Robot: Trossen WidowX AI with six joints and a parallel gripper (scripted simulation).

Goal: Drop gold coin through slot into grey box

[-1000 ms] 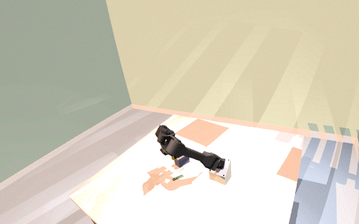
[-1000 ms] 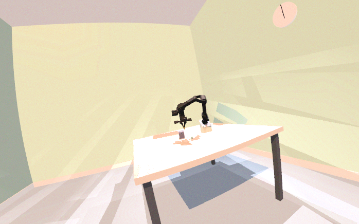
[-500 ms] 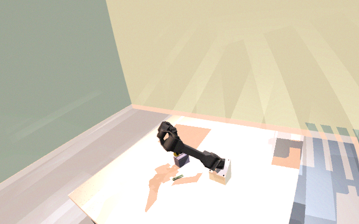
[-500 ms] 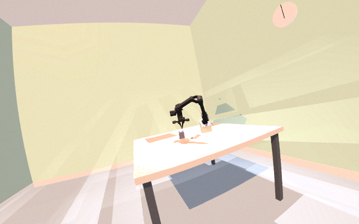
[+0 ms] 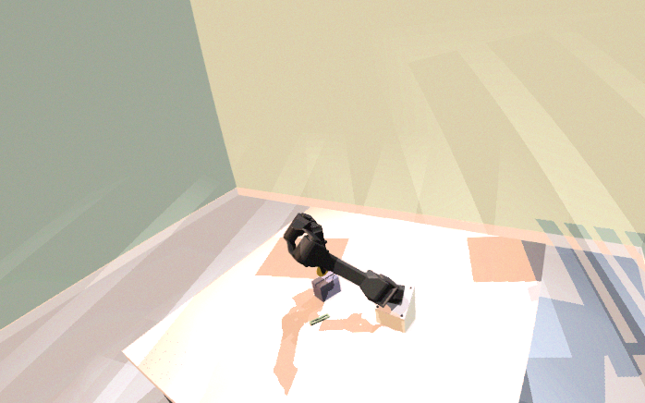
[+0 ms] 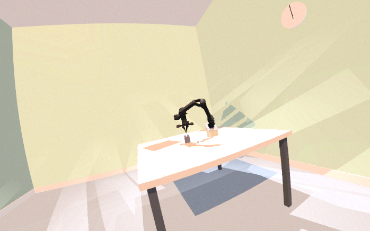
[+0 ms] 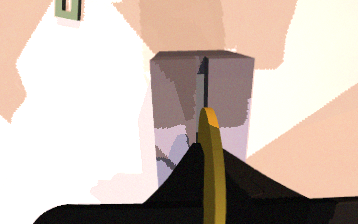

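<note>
Now: gripper tip 2 cm below the gold coin.
</note>
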